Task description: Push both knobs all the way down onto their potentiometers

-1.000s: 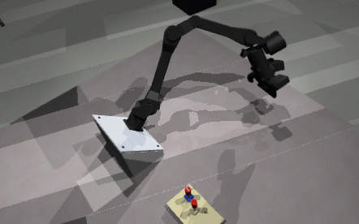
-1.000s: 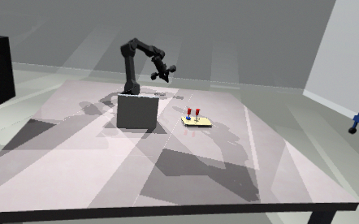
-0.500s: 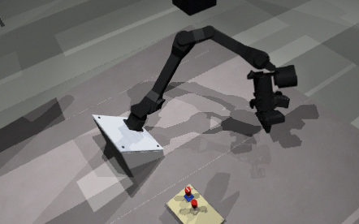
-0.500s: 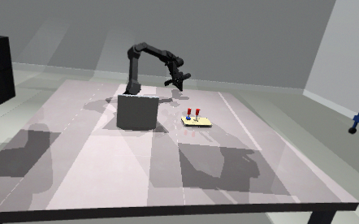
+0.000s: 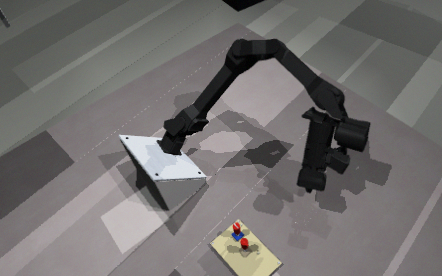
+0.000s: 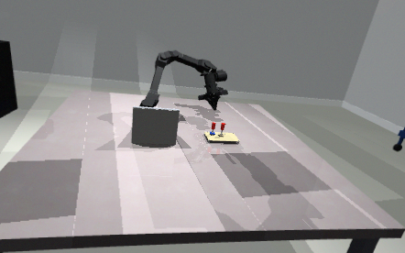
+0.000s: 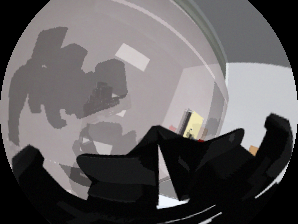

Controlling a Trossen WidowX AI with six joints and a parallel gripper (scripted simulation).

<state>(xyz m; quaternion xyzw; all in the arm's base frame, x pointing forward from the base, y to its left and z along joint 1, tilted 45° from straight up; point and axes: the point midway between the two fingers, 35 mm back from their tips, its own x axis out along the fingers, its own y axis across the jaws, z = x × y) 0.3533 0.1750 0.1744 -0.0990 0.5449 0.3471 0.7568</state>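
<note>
My gripper tip is 20 mm short of the red knob, 210 mm to the left of it and 10 mm above it.
</note>
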